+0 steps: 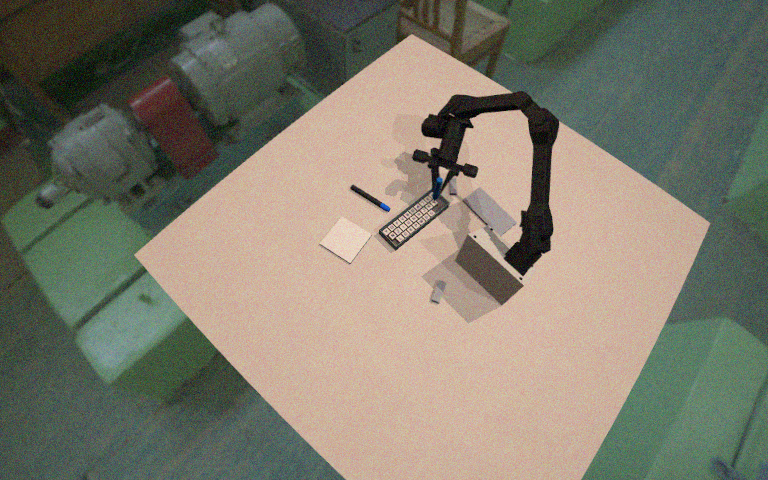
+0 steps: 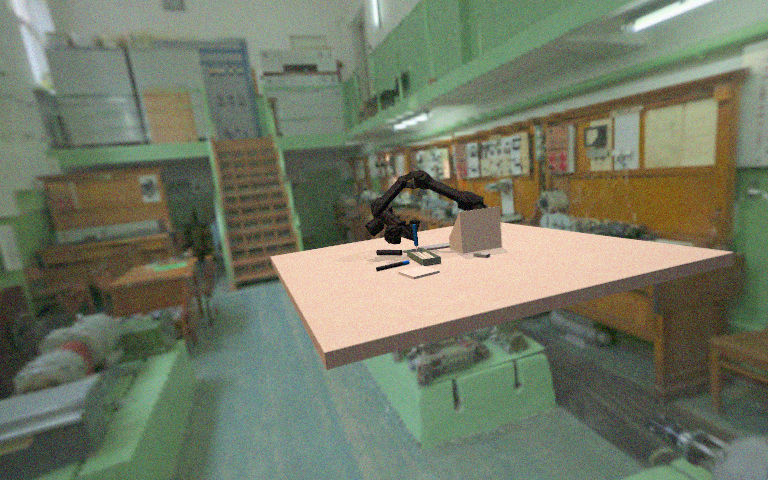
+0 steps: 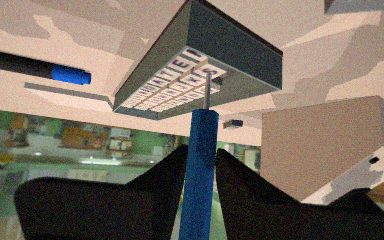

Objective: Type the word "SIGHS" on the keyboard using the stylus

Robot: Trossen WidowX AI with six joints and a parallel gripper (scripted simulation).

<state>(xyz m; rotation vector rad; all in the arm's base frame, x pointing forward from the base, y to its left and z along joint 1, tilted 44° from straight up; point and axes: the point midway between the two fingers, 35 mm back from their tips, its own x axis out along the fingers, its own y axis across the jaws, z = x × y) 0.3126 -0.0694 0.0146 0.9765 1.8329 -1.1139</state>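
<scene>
The pen lies 12 cm ahead of my gripper tip, 12 cm to the left of it and 6 cm below it. Also, from my gripper tip: stylus tip: 5 cm below; grey plate: 13 cm behind, 11 cm to the right, 7 cm below; stylus: 1 cm below.
</scene>
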